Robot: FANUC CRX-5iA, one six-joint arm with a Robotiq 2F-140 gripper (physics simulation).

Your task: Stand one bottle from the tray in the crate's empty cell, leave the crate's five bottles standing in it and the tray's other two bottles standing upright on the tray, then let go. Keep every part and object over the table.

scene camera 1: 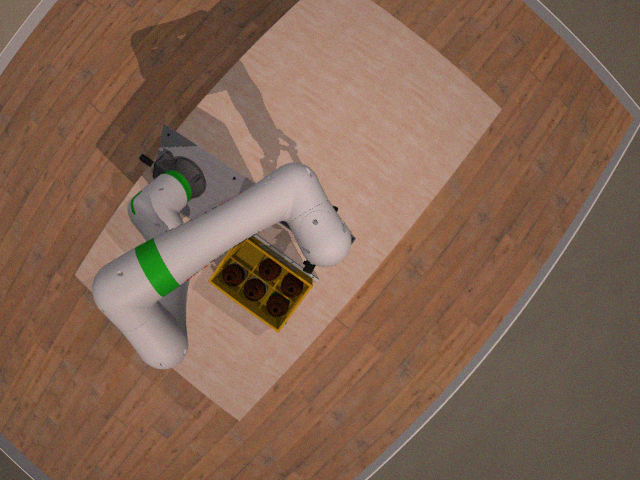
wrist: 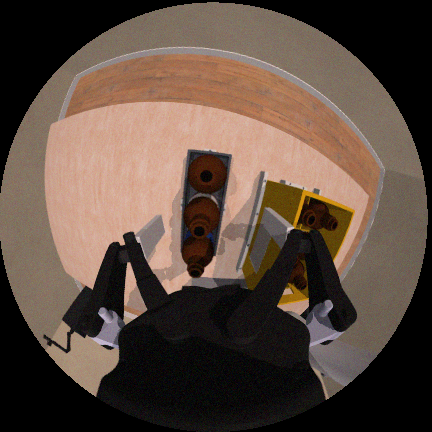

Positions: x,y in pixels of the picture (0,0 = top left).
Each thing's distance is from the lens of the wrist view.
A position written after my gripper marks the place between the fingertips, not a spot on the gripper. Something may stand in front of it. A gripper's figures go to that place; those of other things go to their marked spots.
my gripper (wrist: 212,220): 0.18 m
bottle (wrist: 206,173): 0.19 m
bottle (wrist: 201,215): 0.23 m
thin crate rail (wrist: 263,174): 0.35 m
